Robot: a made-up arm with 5 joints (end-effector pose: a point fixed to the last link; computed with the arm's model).
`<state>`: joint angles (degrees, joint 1 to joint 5).
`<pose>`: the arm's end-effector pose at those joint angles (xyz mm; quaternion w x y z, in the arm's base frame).
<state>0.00 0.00 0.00 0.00 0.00</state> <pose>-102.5 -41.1 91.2 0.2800 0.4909 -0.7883 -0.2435</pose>
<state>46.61 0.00 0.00 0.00 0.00</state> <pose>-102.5 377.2 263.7 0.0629 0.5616 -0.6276 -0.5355</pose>
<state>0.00 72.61 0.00 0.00 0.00</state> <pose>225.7 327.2 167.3 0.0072 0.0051 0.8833 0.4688</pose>
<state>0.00 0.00 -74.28 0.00 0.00</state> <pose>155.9 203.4 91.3 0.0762 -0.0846 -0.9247 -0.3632</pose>
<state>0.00 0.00 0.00 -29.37 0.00</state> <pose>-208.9 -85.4 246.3 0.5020 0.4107 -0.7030 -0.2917</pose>
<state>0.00 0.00 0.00 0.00 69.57</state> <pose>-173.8 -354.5 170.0 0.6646 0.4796 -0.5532 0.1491</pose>
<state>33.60 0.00 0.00 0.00 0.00</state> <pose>-102.5 276.8 181.8 0.1261 0.5509 -0.6842 -0.4609</pose>
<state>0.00 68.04 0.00 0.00 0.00</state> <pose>194.1 319.3 159.0 0.0121 0.0282 -0.8877 -0.4593</pose>
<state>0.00 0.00 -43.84 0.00 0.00</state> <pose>12.0 146.7 91.2 0.1689 0.1611 -0.9145 -0.3304</pose>
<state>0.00 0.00 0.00 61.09 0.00</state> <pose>263.3 73.2 35.1 0.2224 -0.5514 0.7981 0.0972</pose>
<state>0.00 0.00 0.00 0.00 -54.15</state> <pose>61.5 92.7 249.0 0.0975 -0.3761 0.7770 0.4953</pose>
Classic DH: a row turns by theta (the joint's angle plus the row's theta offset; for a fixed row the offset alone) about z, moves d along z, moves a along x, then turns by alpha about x. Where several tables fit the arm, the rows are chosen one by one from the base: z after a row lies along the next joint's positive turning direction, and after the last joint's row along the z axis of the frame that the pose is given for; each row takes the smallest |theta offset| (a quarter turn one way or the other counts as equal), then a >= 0, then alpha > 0; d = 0 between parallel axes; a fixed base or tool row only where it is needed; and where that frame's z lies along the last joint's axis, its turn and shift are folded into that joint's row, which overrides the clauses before.
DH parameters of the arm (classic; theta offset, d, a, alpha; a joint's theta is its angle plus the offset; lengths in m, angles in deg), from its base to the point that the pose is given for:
base (fixed): -90 0.663 0.0321 -90
joint 1: -2.17 0.1749 0.0364 -74.67
joint 2: 8.17 0.0599 0.019 164.52
joint 3: -65.4 -0.2279 0.0251 -94.34
joint 4: 52.54 0.1139 0.1517 124.35
joint 5: 79.49 0.0885 -0.1328 80.2
tool (fixed): 6.15 0.2616 0 0

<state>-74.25 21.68 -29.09 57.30 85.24</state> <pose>-2.2 -744.3 543.7 0.3749 -0.2555 -0.6484 0.6114</pose>
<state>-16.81 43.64 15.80 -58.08 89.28</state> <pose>-192.0 -287.4 630.7 0.9197 0.3609 -0.1383 -0.0691</pose>
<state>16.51 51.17 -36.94 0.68 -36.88</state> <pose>375.9 293.7 323.0 0.2675 0.2844 0.7510 0.5325</pose>
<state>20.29 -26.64 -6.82 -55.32 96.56</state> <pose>93.4 -456.2 517.1 0.8037 0.5055 0.0624 0.3075</pose>
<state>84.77 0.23 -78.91 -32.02 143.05</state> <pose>-153.1 46.6 633.8 0.4177 0.8851 0.0611 -0.1958</pose>
